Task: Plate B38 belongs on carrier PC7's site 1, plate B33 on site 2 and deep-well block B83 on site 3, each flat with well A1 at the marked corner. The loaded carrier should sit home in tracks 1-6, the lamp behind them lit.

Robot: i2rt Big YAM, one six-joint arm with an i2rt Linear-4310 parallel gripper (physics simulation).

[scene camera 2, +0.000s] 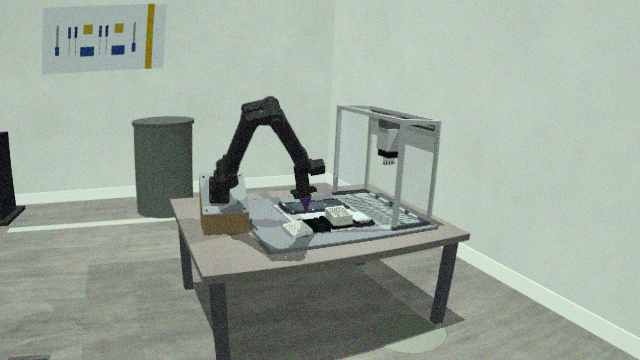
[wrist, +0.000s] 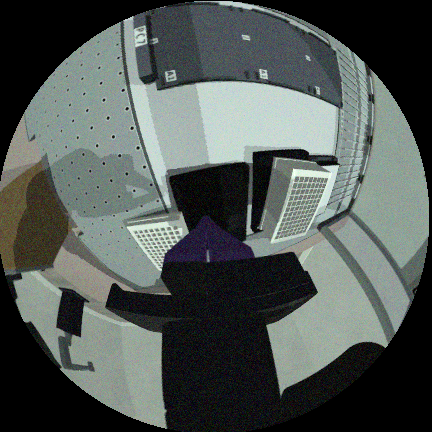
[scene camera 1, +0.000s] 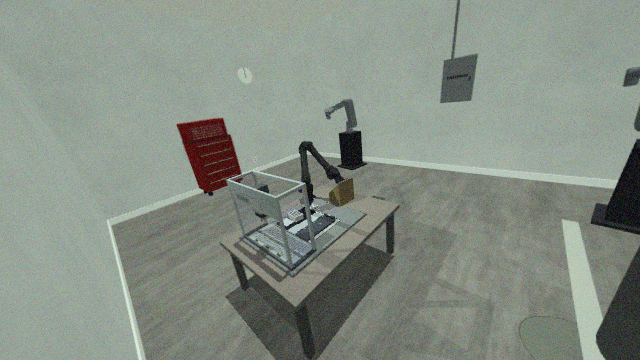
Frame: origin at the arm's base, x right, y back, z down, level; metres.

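Seen in the pictures: gripper, between the fingertips: (scene camera 2: 306, 211) (wrist: 205, 220); arm's base, origin of its link: (scene camera 2: 219, 190) (scene camera 1: 342, 183).
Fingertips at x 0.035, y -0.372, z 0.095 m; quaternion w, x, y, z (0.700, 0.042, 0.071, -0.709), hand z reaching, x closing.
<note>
Offsets run from my fingertips to a thing's top centre.
Dark carrier PC7 {dx -0.224, dy -0.100, dz +0.028 m} (scene camera 1: 316, 227) (scene camera 2: 320, 206) (wrist: 225, 45) lies with its sites bare, A1 marks along one edge. My gripper (scene camera 2: 306, 207) (wrist: 205, 220) is shut and empty, its purple fingers together, low over the work area near the bare black nest {dx +0.034, dy -0.024, dz +0.040 m} (scene camera 2: 318, 224) (wrist: 212, 192). A white low plate {dx +0.083, dy +0.058, dz +0.028 m} (scene camera 2: 297, 229) (wrist: 157, 240) lies askew beside that nest, off it, left of the fingers in the wrist view. A tall white block {dx +0.008, dy -0.144, dz -0.002 m} (scene camera 2: 339, 215) (wrist: 300, 205) stands on the middle nest. Another low white plate {dx +0.002, dy -0.239, dz +0.032 m} (scene camera 2: 361, 217) is beyond it, partly hidden. No plate labels are legible, and no lit lamp can be made out.
The slotted track deck (scene camera 2: 385, 207) (wrist: 354, 125) lies inside the open frame (scene camera 1: 308, 215) (scene camera 2: 398, 175), with a pipetting head {dx -0.167, dy -0.449, dz -0.343 m} (scene camera 2: 388, 137) hanging above. The arm's wooden base block (scene camera 1: 342, 192) (scene camera 2: 225, 223) stands at the other end of the table.
</note>
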